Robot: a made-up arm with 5 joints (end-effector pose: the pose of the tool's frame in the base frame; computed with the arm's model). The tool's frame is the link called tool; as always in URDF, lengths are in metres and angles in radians. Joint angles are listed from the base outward.
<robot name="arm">
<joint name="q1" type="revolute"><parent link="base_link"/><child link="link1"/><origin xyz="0 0 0.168" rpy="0 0 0"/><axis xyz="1 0 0"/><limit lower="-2.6" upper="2.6"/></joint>
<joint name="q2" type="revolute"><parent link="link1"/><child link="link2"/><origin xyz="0.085 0.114 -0.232" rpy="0 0 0"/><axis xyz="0 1 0"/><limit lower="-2.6" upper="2.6"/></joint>
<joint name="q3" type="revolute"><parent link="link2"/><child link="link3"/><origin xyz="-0.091 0.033 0.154" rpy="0 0 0"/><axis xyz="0 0 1"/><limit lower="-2.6" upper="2.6"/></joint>
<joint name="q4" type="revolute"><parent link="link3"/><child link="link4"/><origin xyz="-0.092 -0.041 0.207" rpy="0 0 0"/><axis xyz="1 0 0"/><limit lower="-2.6" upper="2.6"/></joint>
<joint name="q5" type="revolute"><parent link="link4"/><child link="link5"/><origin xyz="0.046 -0.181 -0.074" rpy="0 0 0"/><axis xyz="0 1 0"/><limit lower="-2.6" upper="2.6"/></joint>
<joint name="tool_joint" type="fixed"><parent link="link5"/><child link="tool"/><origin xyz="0.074 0.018 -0.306" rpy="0 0 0"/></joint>
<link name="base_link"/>
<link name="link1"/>
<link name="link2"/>
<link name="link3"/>
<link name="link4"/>
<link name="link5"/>
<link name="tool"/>
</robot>
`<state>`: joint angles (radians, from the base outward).
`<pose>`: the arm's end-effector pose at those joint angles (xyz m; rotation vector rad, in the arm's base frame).
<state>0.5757 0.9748 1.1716 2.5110 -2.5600</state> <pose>0.1386 0.2433 0.1363 0.4074 0.9730 -1.7304</pose>
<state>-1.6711 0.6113 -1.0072 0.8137 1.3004</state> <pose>-0.0719 -0.0587 -0.2531 -0.3051 0.3130 -1.3168</pose>
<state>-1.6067 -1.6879 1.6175 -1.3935 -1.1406</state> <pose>-0.4208 -0.2072 -0.2440 0.2915 0.2588 -1.6105</pose>
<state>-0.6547 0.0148 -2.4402 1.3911 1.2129</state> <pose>0.3444 0.1180 -0.0234 0.8313 -1.0460 -0.7444</pose>
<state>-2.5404 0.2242 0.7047 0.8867 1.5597</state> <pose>-0.2168 0.0715 0.2420 -0.9901 1.9006 -1.5667</pose>
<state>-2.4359 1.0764 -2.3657 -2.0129 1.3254</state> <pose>0.6256 -0.3550 -0.1802 -1.2942 0.8230 1.5360</pose>
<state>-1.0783 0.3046 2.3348 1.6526 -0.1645</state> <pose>-0.2149 0.0758 0.2416 0.6392 2.1996 0.2690</pose>
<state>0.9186 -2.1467 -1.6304 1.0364 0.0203</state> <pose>0.0021 0.1901 0.1651 -1.6443 1.6273 0.7931</pose>
